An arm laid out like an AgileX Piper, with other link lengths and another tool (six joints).
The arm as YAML. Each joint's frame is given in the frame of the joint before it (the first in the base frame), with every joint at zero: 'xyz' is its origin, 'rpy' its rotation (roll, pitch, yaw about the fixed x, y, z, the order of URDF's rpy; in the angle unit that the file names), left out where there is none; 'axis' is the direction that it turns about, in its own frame. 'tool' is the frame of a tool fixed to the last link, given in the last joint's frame.
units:
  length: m
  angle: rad
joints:
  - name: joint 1
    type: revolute
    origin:
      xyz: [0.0, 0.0, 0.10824]
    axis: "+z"
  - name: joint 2
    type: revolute
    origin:
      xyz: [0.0, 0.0, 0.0]
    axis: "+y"
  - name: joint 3
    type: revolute
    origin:
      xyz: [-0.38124, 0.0, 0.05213]
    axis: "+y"
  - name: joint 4
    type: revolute
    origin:
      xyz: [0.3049, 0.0, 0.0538]
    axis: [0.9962, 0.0, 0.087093]
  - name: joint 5
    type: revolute
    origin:
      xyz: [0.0, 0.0, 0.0]
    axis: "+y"
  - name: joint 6
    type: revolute
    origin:
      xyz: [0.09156, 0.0, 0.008]
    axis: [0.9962, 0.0, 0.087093]
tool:
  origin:
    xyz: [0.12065, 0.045, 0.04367]
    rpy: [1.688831, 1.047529, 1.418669]
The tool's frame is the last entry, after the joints.
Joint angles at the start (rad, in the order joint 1, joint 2, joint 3, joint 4, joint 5, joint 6):
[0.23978 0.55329 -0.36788 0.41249 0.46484 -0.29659]
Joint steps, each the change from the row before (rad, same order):
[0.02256 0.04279 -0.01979 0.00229 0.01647 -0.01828]
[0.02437 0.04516 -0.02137 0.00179 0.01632 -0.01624]
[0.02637 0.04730 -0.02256 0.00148 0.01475 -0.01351]
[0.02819 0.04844 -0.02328 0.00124 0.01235 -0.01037]
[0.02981 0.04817 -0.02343 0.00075 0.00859 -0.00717]
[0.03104 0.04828 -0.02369 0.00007 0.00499 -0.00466]
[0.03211 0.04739 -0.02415 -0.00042 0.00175 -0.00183]
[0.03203 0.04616 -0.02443 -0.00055 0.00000 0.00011]
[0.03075 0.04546 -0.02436 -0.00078 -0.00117 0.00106]
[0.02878 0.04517 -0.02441 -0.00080 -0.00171 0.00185]
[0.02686 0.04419 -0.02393 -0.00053 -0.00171 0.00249]
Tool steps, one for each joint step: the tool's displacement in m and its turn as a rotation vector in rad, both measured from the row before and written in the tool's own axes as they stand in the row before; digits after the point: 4 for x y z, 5 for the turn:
[0.0030 0.0067 0.0047 0.00000 0.03875 -0.03633]
[0.0027 0.0074 0.0050 -0.00095 0.04009 -0.03653]
[0.0022 0.0081 0.0053 -0.00209 0.04048 -0.03572]
[0.0016 0.0088 0.0056 -0.00330 0.03965 -0.03413]
[0.0010 0.0094 0.0056 -0.00466 0.03663 -0.03213]
[0.0003 0.0099 0.0059 -0.00533 0.03360 -0.03072]
[-0.0003 0.0105 0.0058 -0.00641 0.02996 -0.02875]
[-0.0007 0.0109 0.0058 -0.00682 0.02717 -0.02682]
[-0.0010 0.0109 0.0061 -0.00604 0.02510 -0.02511]
[-0.0014 0.0108 0.0066 -0.00480 0.02378 -0.02295]
[-0.0014 0.0106 0.0069 -0.00377 0.02292 -0.02083]

